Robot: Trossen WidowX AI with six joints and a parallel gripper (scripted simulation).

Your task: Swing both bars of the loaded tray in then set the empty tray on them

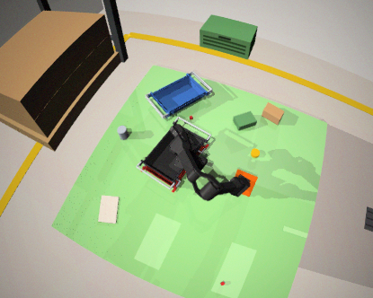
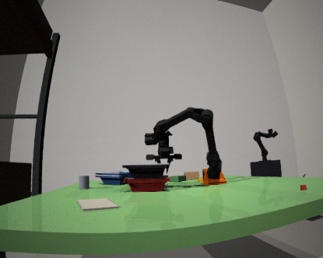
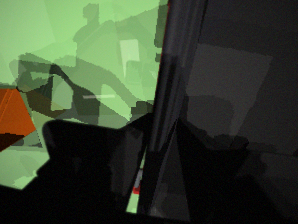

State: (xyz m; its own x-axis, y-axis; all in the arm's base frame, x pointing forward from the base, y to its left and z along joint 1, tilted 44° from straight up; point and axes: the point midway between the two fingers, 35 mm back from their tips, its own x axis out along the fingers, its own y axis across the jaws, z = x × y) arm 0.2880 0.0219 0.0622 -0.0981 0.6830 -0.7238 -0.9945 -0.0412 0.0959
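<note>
Now: the black tray 80 mm ahead of my gripper tip and 30 mm above it. Also, from my gripper tip: yellow disc: 270 mm to the right, 270 mm behind, 70 mm below; then grey cylinder: 430 mm ahead, 40 mm below, 10 mm to the left; then green block: 440 mm to the right, 120 mm behind, 60 mm below.
</note>
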